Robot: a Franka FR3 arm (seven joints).
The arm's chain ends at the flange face. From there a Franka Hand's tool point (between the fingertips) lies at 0.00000 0.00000 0.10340 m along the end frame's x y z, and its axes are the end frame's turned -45 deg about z.
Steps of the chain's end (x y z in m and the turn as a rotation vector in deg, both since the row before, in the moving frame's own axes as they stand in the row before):
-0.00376, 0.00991, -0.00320, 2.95, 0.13, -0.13
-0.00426, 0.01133, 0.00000, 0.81, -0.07, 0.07
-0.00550, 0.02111, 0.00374, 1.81, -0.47, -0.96
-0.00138, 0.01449, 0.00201, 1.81, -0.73, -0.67
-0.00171, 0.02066, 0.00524, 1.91, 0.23, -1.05
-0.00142, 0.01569, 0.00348, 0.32, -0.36, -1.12
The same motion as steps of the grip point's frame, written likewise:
-0.00574, 0.00075, -0.00334, 1.99, 2.18, -0.13
-0.01008, 0.00388, -0.00001, 0.62, 0.52, 0.07
-0.01713, 0.00811, 0.00368, 1.61, 0.95, -0.96
-0.00986, 0.00602, 0.00195, 1.80, 0.76, -0.67
-0.01311, 0.01123, 0.00518, 1.19, 1.51, -1.05
-0.01216, 0.00922, 0.00348, 0.48, -0.03, -1.12

